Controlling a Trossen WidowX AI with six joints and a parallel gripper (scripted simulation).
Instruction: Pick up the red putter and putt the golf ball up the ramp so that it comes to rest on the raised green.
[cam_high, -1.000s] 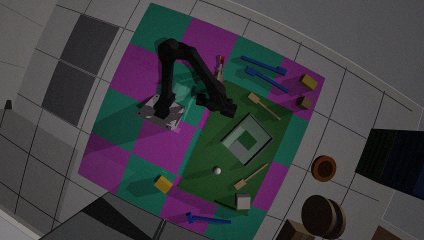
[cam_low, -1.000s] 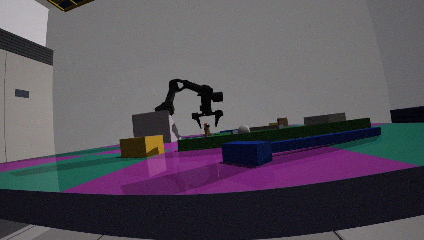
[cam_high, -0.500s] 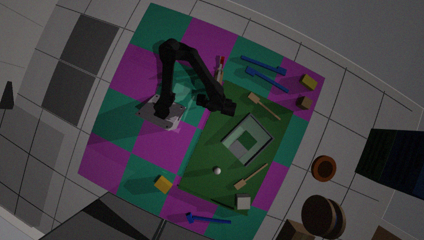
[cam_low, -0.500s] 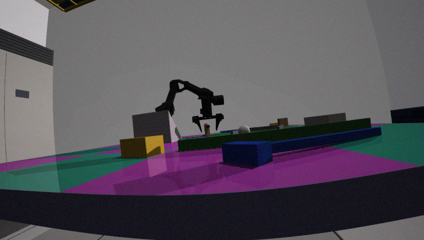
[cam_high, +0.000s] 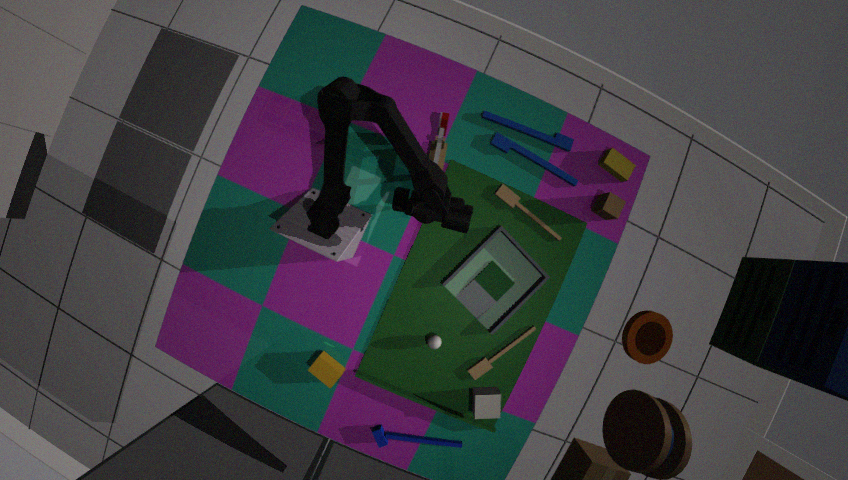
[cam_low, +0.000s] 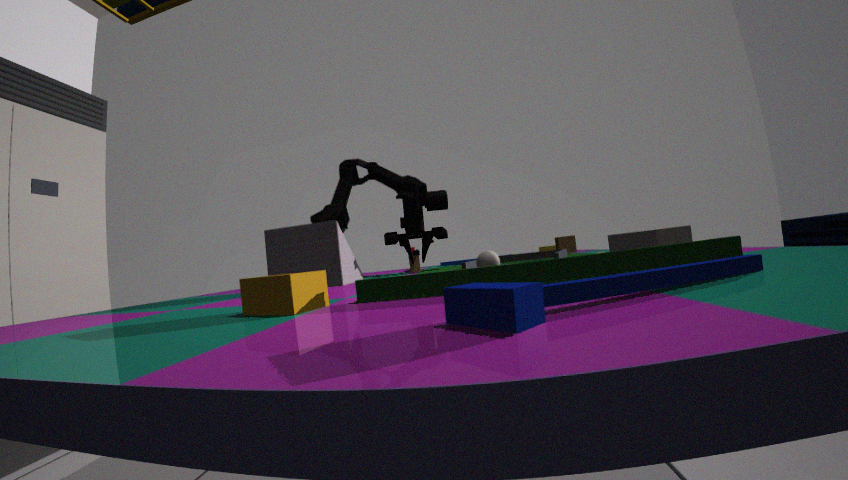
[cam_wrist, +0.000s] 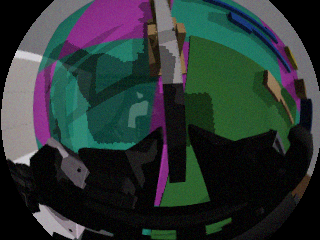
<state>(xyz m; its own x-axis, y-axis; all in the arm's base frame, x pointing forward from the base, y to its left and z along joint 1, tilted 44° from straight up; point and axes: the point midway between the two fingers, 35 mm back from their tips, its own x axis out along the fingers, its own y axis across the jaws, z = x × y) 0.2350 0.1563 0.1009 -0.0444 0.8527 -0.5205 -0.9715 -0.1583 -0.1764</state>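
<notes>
Now: the red putter 11 cm to the left of my gripper tip, 3 cm behind it and 3 cm above it. The rest, counted from my gripper tip: brown block 52 cm ahead, 22 cm to the left; then white golf ball 38 cm to the right, 19 cm ahead.
</notes>
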